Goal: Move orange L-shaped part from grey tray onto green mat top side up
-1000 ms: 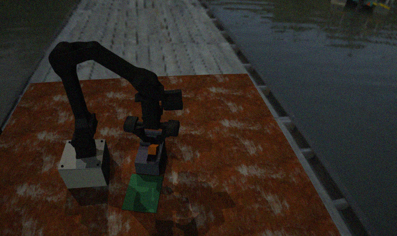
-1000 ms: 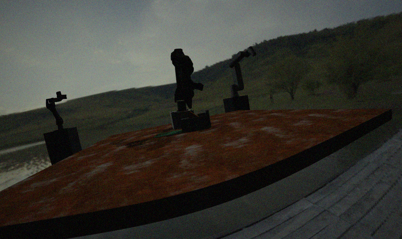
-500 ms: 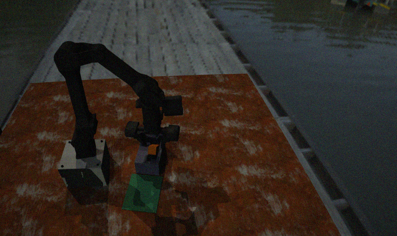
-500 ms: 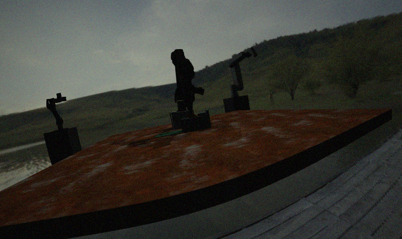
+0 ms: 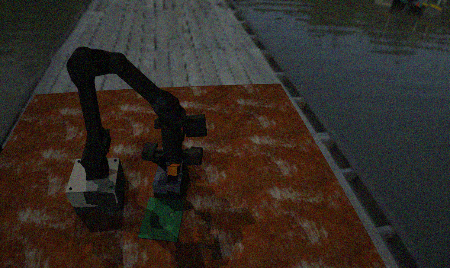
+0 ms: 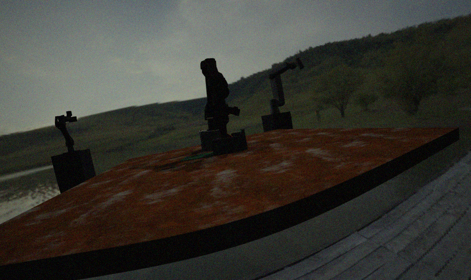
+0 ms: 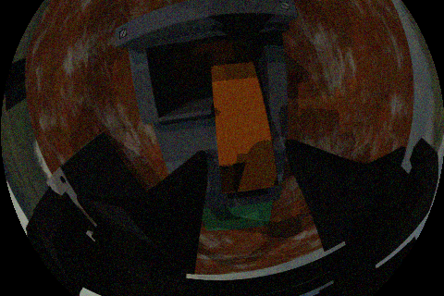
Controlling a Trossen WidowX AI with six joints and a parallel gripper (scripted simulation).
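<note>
My gripper tip is now 6 cm past the green mat, 13 cm to the left of it and 8 cm above it. From my gripper tip the other things lie so: orange L-shaped part (4 cm to the left, 3 cm below).
</note>
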